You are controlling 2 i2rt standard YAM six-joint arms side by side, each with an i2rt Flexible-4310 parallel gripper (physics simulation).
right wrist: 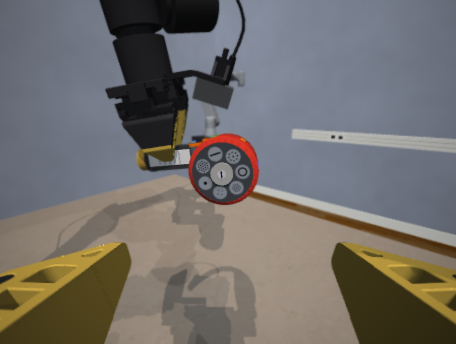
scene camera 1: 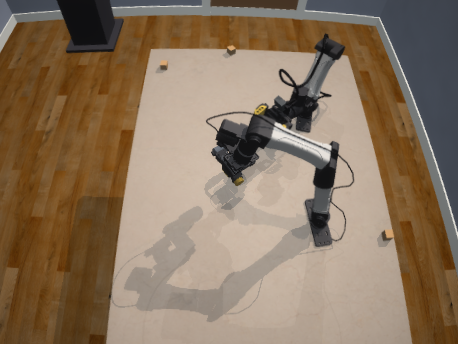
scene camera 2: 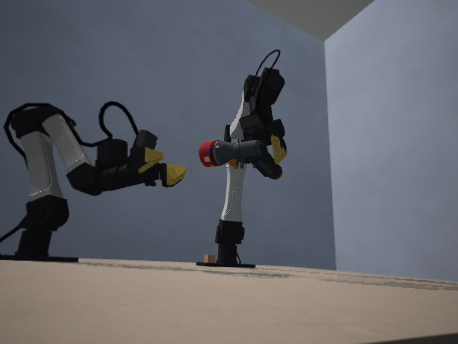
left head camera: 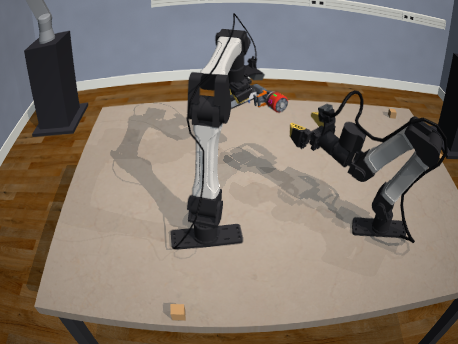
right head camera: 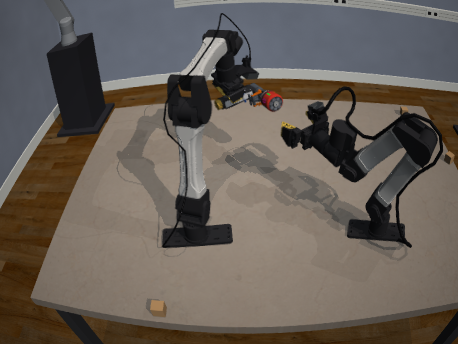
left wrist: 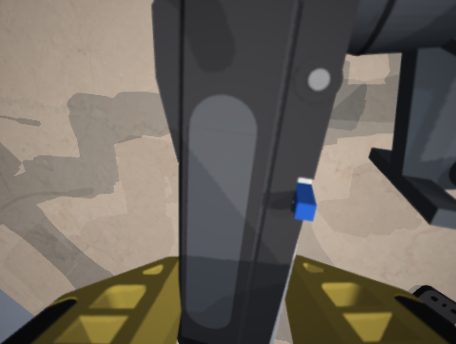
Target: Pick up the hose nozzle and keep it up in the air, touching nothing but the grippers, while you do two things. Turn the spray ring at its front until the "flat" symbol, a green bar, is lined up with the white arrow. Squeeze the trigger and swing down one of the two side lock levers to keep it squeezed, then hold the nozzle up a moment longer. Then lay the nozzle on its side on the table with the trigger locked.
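Seen in the pictures: left gripper, between the fingertips: (right wrist: 172, 155) (scene camera 1: 233, 171) (scene camera 2: 268, 165) (left head camera: 234, 99) (right head camera: 230, 99) (left wrist: 233, 266); right gripper, between the fingertips: (right wrist: 231, 252) (scene camera 2: 174, 162) (left head camera: 301, 119) (right head camera: 294, 117); left arm's base, origin of its link: (scene camera 1: 318, 222) (scene camera 2: 226, 266) (left head camera: 206, 238) (right head camera: 196, 237); right arm's base, origin of its link: (scene camera 1: 304, 114) (scene camera 2: 30, 260) (left head camera: 379, 228) (right head camera: 377, 231).
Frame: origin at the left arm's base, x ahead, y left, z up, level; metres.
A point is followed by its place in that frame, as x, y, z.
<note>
The hose nozzle (left head camera: 278, 101) @(0.257, -0.253, 0.270) (right head camera: 272, 100) @(0.257, -0.255, 0.269) (scene camera 2: 230, 151) @(0.337, -0.248, 0.246) (right wrist: 223, 169) @(0.259, -0.268, 0.258) is high above the table, its red spray ring toward the right arm. My left gripper (left wrist: 233, 266) @(0.333, -0.134, 0.242) is shut on its dark grey handle (left wrist: 220, 150) @(0.358, -0.175, 0.262). A blue block (left wrist: 305, 202) @(0.336, -0.177, 0.266) sits at the handle's edge in the left wrist view. A green mark (right head camera: 269, 94) @(0.277, -0.250, 0.280) shows on the ring's upper side; its alignment with the white arrow cannot be read. Orange parts (right head camera: 257, 93) @(0.307, -0.217, 0.270) show behind the ring; the lever position is unclear. My right gripper (right wrist: 231, 252) @(0.200, -0.311, 0.239) (scene camera 2: 169, 164) @(0.200, -0.311, 0.239) is open and empty, facing the ring, apart from it.
Small wooden cubes (left head camera: 177, 312) @(-0.283, 0.105, 0.034) (left head camera: 392, 113) @(0.555, -0.914, 0.027) (scene camera 1: 231, 50) @(0.212, -0.983, 0.030) (scene camera 1: 164, 65) @(0.568, -0.907, 0.030) (scene camera 1: 388, 234) @(-0.266, 0.107, 0.034) lie near the edges of the table (left head camera: 125, 280) @(-0.144, 0.245, 0.000). A dark pedestal (left head camera: 52, 82) with a grey arm stands beyond the table at the back left of the left head view.
</note>
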